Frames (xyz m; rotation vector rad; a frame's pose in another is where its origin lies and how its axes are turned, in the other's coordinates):
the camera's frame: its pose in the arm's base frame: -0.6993 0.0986 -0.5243 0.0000 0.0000 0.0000
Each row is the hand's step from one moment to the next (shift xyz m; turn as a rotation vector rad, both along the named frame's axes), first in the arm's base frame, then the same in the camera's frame.
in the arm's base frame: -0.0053 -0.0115 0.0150 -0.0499 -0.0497 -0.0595
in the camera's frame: -0.0053 -0.0115 0.0150 -0.0499 -0.0497 -0.0595
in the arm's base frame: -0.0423 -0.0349 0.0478 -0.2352 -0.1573 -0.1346
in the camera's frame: -0.0423 -0.0349 0.0478 -0.2352 -0.1573 -0.1346
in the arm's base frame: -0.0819 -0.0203 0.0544 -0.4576 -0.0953 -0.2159
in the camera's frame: -0.0819 -0.0203 0.0544 -0.4576 -0.0953 -0.2159
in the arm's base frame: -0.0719 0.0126 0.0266 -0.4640 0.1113 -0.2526
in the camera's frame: -0.0719 0.0126 0.0266 -0.4640 0.1113 -0.2526
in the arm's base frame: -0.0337 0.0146 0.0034 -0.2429 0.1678 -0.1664
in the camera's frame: -0.0337 0.0146 0.0034 -0.2429 0.1678 -0.1664
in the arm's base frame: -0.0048 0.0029 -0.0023 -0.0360 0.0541 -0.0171
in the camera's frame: -0.0048 0.0029 -0.0023 -0.0360 0.0541 -0.0171
